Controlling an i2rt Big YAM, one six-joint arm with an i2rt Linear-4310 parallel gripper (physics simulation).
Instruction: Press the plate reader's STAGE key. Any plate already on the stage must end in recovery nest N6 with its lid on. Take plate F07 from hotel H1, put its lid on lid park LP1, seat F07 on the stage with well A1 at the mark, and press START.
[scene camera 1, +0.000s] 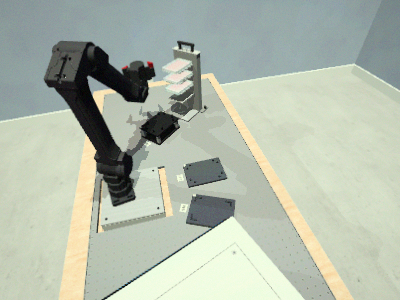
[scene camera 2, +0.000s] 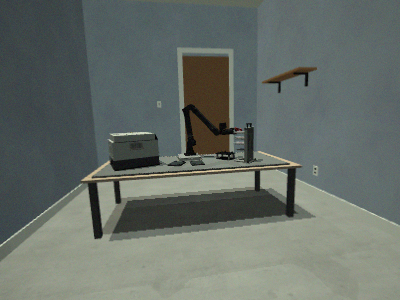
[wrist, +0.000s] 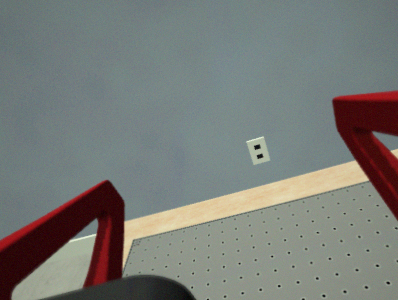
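Seen in the pictures: gripper, fingertip midpoint: (scene camera 2: 240, 130) (wrist: 217, 155); arm's base, link origin: (scene camera 1: 121, 191) (scene camera 2: 190, 154).
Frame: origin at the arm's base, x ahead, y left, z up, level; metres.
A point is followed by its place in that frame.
My gripper (scene camera 1: 137, 65) {x 0.237, y 0.495, z 0.259 m} (scene camera 2: 238, 130) {x 0.237, y 0.495, z 0.259 m} (wrist: 217, 155) {x 0.237, y 0.495, z 0.259 m} is open and empty, high over the far end of the table. In scene camera 1 it is left of hotel H1 (scene camera 1: 196, 80) {x 0.494, y 0.388, z 0.162 m} (scene camera 2: 249, 145) {x 0.497, y 0.440, z 0.127 m}, and its red fingers point toward the far wall. The hotel holds pale pink plates, an upper one (scene camera 1: 177, 65) {x 0.405, y 0.397, z 0.257 m}, a middle one (scene camera 1: 178, 76) {x 0.402, y 0.392, z 0.204 m} and a lower one (scene camera 1: 178, 88) {x 0.390, y 0.375, z 0.151 m}; their labels are unreadable, so F07 cannot be picked out. The plate reader (scene camera 1: 215, 265) {x 0.164, y -0.475, z 0.269 m} (scene camera 2: 134, 150) {x 0.275, y -0.589, z 0.131 m} is a large white box; its keys and stage do not show. Nest N6 (scene camera 1: 211, 210) {x 0.282, y -0.215, z -0.018 m} and the dark lid park (scene camera 1: 205, 172) {x 0.339, y -0.042, z -0.019 m} lie flat.
A black raised stand (scene camera 1: 160, 126) {x 0.248, y 0.279, z 0.031 m} (scene camera 2: 225, 155) {x 0.117, y 0.376, z -0.024 m} is between the arm's base plate (scene camera 1: 135, 200) {x 0.039, y -0.064, z -0.002 m} and the hotel. The reader's corner overlaps N6 in scene camera 1. The wrist view shows the perforated mat (wrist: 280, 250) {x 0.281, y 0.694, z -0.029 m}, the wooden table edge (wrist: 240, 201) {x 0.258, y 0.856, z -0.042 m} and a wall outlet (wrist: 258, 150).
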